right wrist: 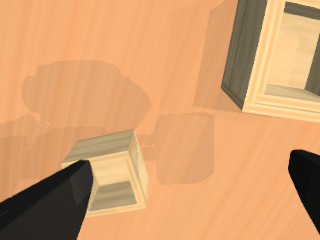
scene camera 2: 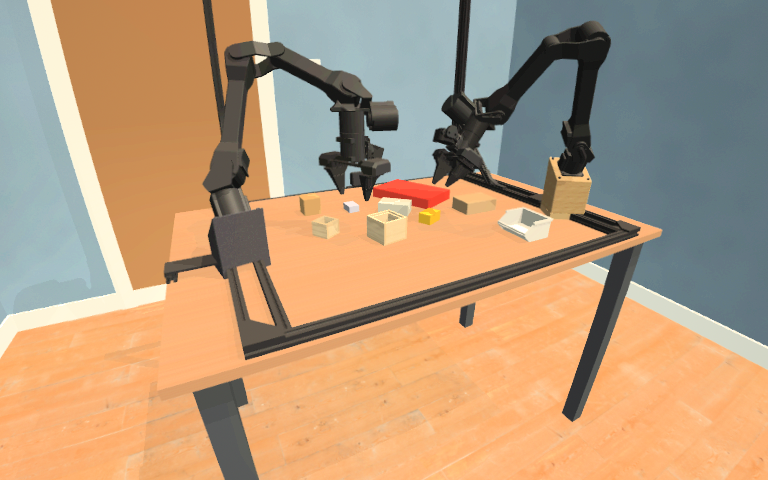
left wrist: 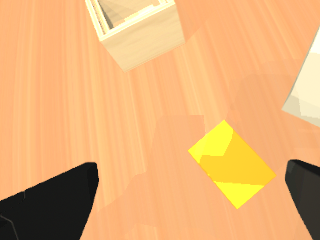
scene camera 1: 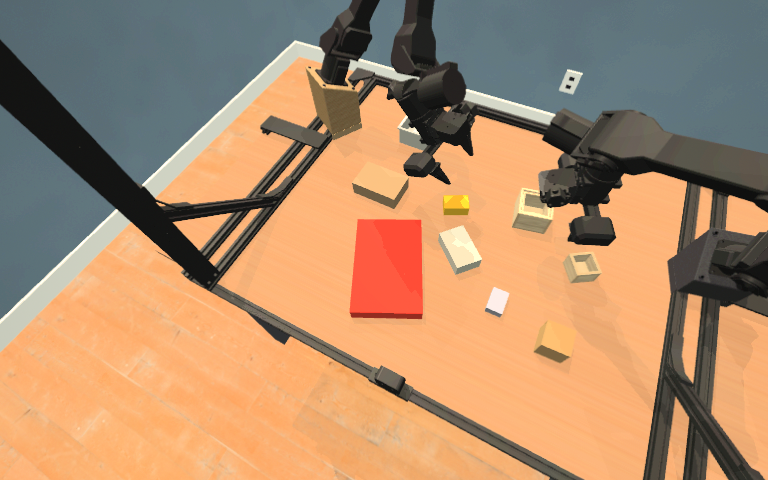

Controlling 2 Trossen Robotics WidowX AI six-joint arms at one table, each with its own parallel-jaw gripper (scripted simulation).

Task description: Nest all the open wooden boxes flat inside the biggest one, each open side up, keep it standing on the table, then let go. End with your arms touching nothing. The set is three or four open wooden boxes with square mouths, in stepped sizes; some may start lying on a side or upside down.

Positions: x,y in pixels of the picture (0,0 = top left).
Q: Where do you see a smallest wooden box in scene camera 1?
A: At 580,267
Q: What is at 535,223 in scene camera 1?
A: A biggest wooden box.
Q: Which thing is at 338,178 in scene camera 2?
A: My right gripper.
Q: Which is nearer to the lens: the biggest wooden box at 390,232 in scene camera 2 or the white bin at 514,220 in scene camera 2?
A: The biggest wooden box.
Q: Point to a yellow block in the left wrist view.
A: At 234,167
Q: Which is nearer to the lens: the biggest wooden box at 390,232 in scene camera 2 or the red slab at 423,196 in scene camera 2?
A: The biggest wooden box.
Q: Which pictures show my left gripper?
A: Scene camera 2, the left wrist view and scene camera 1 only.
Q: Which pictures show the red slab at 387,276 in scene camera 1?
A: Scene camera 2 and scene camera 1 only.
